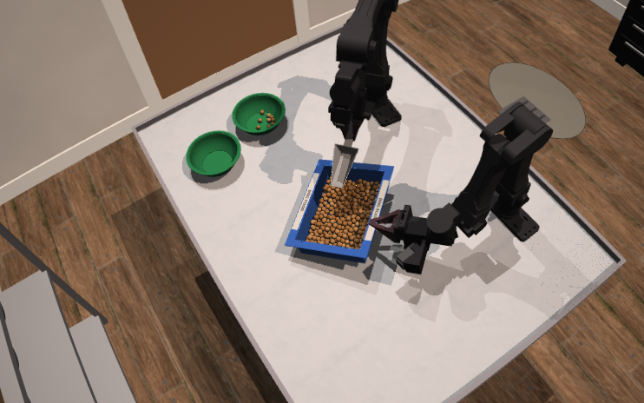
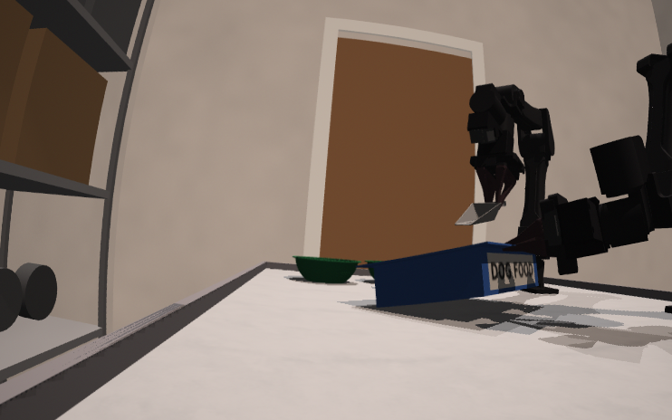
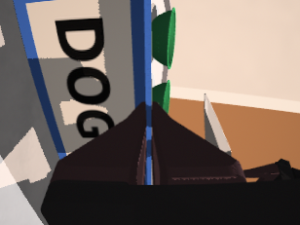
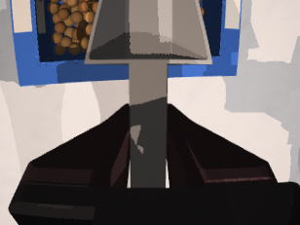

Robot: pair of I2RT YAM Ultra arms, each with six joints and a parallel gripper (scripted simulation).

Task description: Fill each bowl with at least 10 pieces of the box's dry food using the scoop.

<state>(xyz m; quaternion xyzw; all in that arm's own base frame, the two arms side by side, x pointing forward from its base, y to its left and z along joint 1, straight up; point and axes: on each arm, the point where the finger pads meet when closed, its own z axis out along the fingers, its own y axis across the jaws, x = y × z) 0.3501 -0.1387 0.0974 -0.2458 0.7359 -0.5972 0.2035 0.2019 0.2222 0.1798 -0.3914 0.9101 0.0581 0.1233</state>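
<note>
Right now the grey scoop is 30 mm ahead of my right hand, 20 mm to the left of it and 20 mm below it.
</note>
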